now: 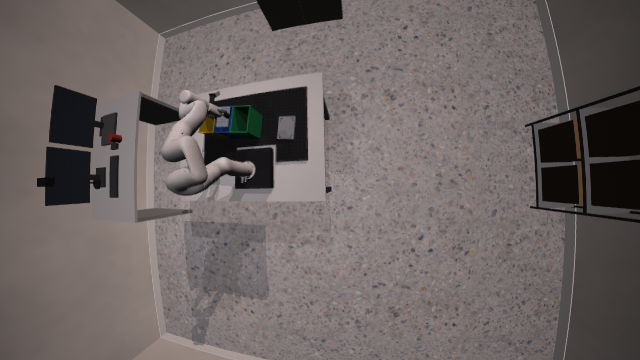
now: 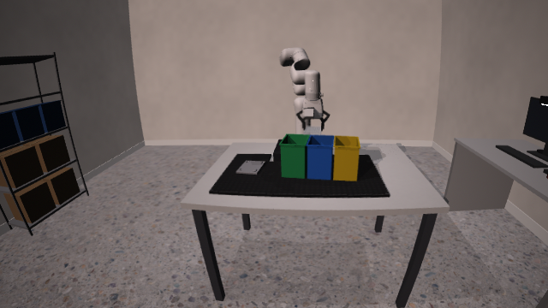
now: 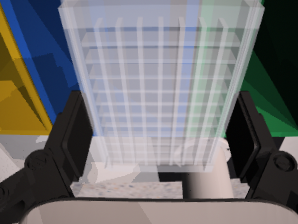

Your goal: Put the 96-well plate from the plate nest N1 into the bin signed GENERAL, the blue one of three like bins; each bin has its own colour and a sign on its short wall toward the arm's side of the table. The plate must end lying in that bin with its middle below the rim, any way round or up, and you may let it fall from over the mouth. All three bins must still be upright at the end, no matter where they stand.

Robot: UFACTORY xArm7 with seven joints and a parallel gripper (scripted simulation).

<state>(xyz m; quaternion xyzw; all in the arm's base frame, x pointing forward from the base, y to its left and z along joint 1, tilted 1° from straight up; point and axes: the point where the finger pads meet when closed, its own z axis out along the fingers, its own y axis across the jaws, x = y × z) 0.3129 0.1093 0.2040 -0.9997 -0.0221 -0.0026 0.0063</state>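
The blue bin is 4 cm to the left of my hand and 15 cm below it. Also, from my hand: 96-well plate: 1 cm below; then green bin: 1 cm ahead, 9 cm to the right, 15 cm below; then yellow bin: 1 cm behind, 17 cm to the left, 15 cm below.
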